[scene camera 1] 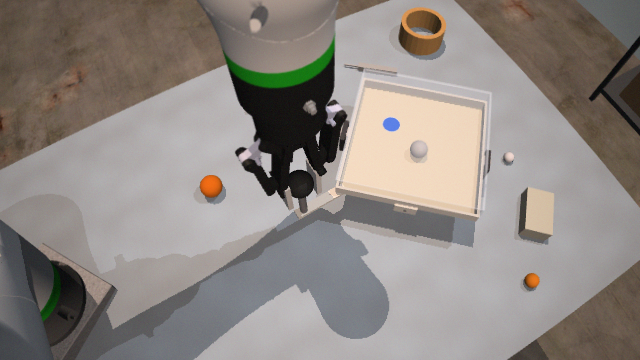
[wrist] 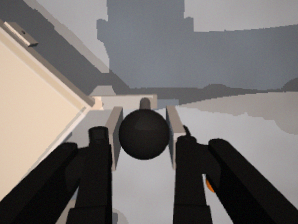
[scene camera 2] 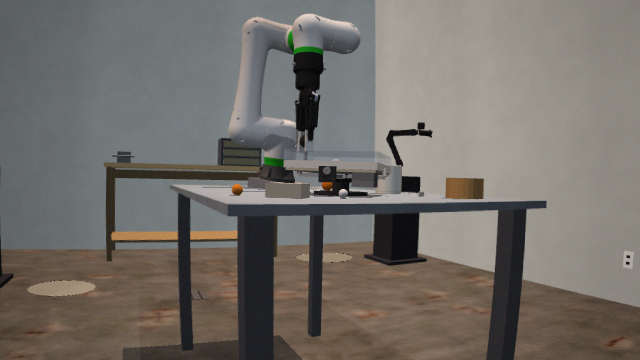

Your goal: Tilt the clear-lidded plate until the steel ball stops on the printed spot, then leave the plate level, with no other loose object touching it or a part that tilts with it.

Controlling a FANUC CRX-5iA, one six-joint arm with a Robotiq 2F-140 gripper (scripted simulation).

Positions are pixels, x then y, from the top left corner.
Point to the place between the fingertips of the gripper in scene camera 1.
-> At 301, 194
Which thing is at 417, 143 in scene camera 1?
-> A clear-lidded plate.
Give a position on a clear-lidded plate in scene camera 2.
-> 365, 165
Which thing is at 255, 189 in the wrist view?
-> The gripper.
